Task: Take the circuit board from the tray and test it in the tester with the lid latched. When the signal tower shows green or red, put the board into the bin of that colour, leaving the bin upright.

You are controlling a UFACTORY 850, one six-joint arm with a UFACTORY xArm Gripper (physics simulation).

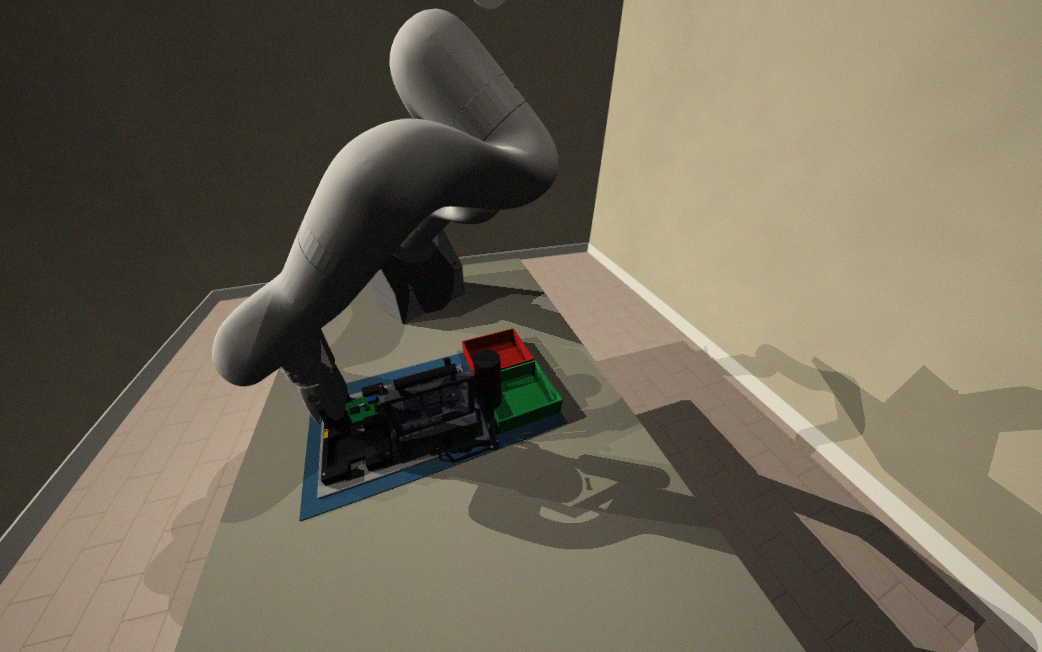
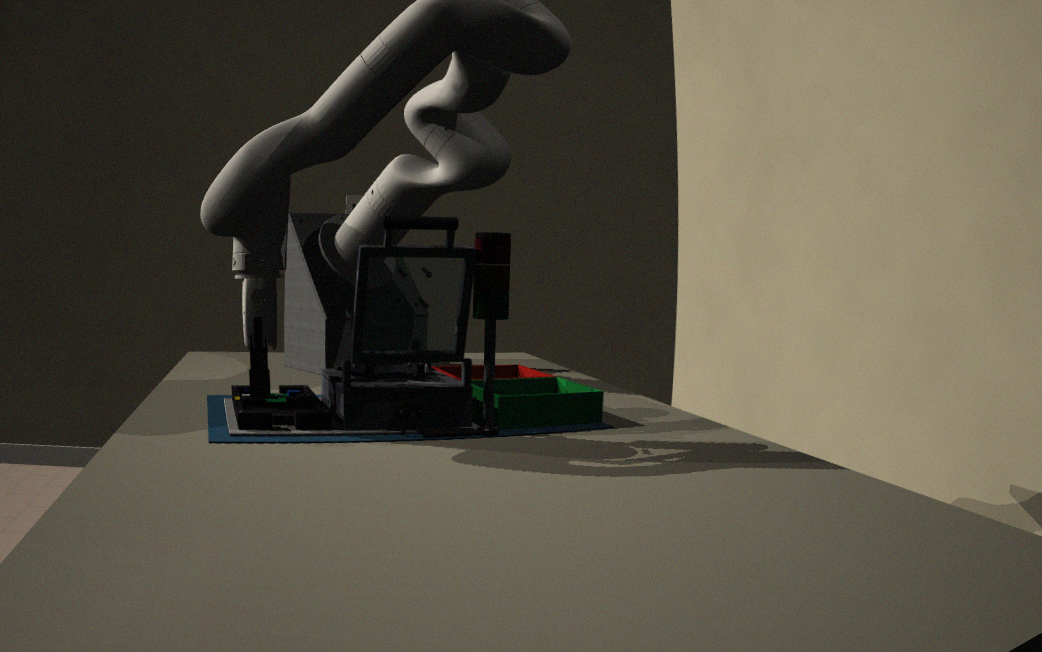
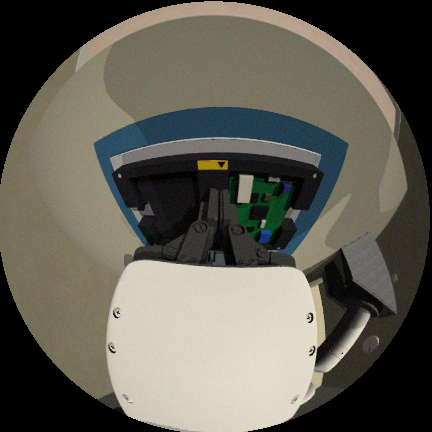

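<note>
The green circuit board [image 1: 364,409] [image 2: 278,399] [image 3: 272,210] lies in one compartment of the black tray [image 1: 338,470] [image 2: 257,419] [image 3: 311,192]; the compartment beside it looks empty. My gripper [image 2: 259,393] [image 3: 217,201] is shut with nothing between its fingers. Its fingertips are low over the tray's middle divider, beside the board; contact is unclear. The tester [image 2: 395,403] has its clear lid [image 1: 434,407] [image 2: 414,250] raised. The signal tower [image 1: 487,376] [image 2: 491,276] shows dull red above dull green, with no bright light. The red bin [image 1: 499,349] [image 2: 491,372] and green bin [image 1: 530,415] [image 2: 537,411] stand upright.
A blue mat [image 1: 308,503] [image 2: 219,426] [image 3: 220,122] lies under the tray, tester and bins. The tester and its raised lid stand directly beside the tray. The thin tower pole [image 2: 489,353] rises between tester and green bin. The robot base [image 2: 307,299] is behind the tester.
</note>
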